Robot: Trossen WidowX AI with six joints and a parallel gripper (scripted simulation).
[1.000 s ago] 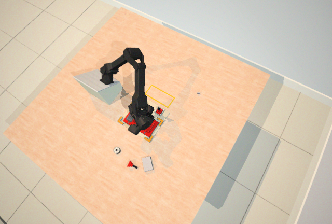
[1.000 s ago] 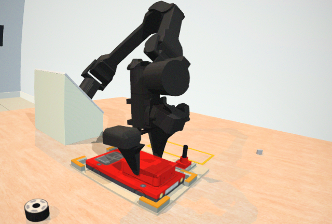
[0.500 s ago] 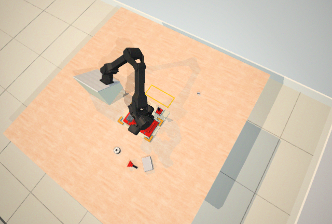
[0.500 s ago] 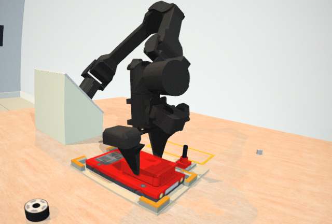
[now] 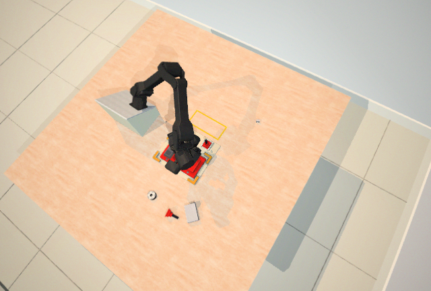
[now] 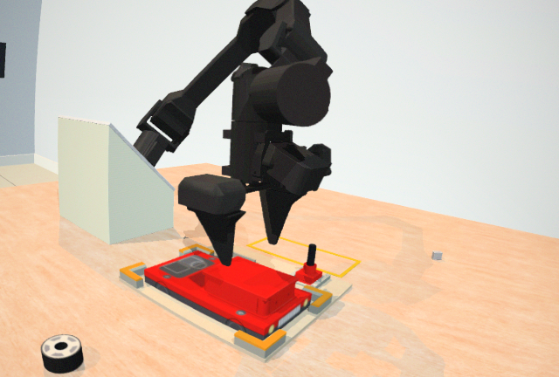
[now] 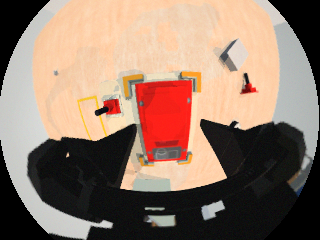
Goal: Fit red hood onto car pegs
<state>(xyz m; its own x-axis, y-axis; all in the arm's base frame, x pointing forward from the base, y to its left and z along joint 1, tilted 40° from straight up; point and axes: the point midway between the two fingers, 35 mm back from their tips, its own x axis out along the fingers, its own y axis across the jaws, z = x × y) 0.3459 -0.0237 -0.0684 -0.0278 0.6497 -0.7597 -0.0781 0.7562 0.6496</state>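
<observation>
The red hood is 4 cm below my gripper tip. The rest, counted from my gripper tip: wheel 22 cm to the right, 7 cm below, 5 cm behind; white engine block 5 cm below, 1 cm to the left.
</observation>
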